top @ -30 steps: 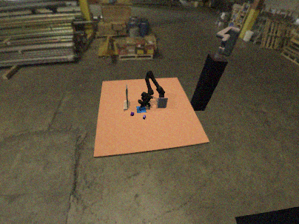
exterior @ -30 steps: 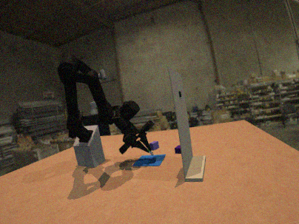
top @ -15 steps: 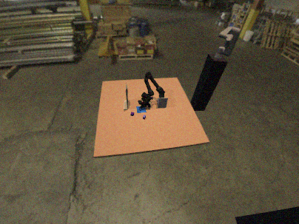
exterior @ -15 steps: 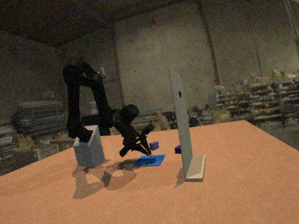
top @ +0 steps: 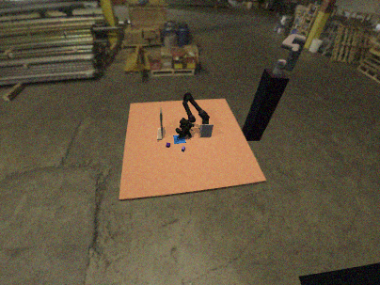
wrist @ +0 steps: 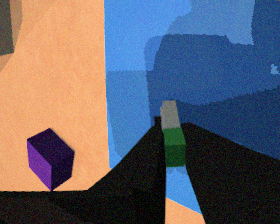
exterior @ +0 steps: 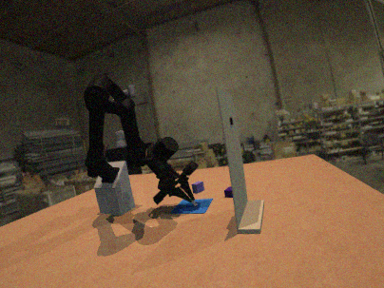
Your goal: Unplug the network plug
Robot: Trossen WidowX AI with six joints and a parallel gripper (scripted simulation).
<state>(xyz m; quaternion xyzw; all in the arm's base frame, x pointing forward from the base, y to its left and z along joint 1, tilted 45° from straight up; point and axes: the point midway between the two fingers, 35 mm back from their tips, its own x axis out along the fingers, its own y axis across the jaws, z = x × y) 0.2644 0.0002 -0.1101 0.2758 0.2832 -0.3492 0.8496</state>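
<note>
The green network plug is right at my gripper tip. Also, from my gripper tip: blue marked square: 1 cm behind, 2 cm below; then grey upright panel: 19 cm ahead, 7 cm to the right, 14 cm above.
</note>
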